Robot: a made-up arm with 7 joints.
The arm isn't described. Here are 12 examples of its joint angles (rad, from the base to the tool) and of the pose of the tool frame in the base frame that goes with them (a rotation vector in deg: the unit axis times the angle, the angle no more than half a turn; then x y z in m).
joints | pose
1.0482 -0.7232 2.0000 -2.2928 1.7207 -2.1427 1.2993 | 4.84 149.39 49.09 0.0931 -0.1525 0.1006
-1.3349 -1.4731 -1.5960 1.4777 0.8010 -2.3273 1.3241 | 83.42 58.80 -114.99 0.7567 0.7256 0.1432
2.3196 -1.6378 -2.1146 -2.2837 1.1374 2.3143 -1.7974 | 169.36 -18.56 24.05 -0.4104 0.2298 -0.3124
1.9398 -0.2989 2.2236 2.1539 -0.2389 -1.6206 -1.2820 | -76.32 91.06 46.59 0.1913 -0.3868 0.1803
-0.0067 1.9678 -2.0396 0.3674 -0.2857 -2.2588 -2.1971 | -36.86 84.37 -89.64 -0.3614 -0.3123 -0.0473
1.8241 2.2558 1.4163 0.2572 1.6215 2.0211 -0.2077 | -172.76 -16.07 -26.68 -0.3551 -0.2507 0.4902
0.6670 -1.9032 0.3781 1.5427 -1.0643 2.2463 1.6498 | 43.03 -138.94 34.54 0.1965 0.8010 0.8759
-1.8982 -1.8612 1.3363 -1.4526 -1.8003 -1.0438 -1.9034 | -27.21 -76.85 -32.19 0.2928 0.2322 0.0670
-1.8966 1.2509 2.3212 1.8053 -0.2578 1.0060 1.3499 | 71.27 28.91 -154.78 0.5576 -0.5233 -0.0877
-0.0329 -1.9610 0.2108 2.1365 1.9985 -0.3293 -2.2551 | 37.06 -54.84 70.05 0.2661 0.8332 0.3856
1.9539 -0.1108 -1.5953 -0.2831 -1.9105 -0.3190 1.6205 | 72.24 34.66 -39.16 0.1792 0.8085 0.3060
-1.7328 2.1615 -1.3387 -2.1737 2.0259 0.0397 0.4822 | -137.75 19.64 27.57 -0.1753 -1.0350 0.1052
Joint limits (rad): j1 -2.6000..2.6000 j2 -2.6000..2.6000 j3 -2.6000..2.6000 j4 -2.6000..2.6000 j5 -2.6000..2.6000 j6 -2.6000..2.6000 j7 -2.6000..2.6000
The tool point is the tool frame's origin. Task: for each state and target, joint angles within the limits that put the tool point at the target. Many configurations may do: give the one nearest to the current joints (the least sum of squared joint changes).
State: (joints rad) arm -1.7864 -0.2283 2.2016 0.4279 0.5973 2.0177 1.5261
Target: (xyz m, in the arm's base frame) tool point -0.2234 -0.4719 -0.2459
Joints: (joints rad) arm -1.4890 0.4758 2.1857 0.8211 0.2002 1.7522 1.2019
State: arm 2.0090 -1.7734 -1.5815 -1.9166 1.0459 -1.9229 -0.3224
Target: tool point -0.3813 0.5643 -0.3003
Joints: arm 1.9052 -1.2004 -1.4519 -1.9094 1.0470 -1.9595 -0.4452
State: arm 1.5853 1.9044 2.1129 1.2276 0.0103 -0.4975 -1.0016
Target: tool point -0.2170 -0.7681 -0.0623
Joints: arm 1.8081 1.1960 2.5624 1.0508 -0.0687 -0.4192 -1.0094
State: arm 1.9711 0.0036 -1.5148 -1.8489 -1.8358 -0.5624 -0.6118
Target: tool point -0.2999 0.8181 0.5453
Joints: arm 2.0061 -0.3240 -1.5955 -1.9847 -2.4674 -0.4892 -0.4676
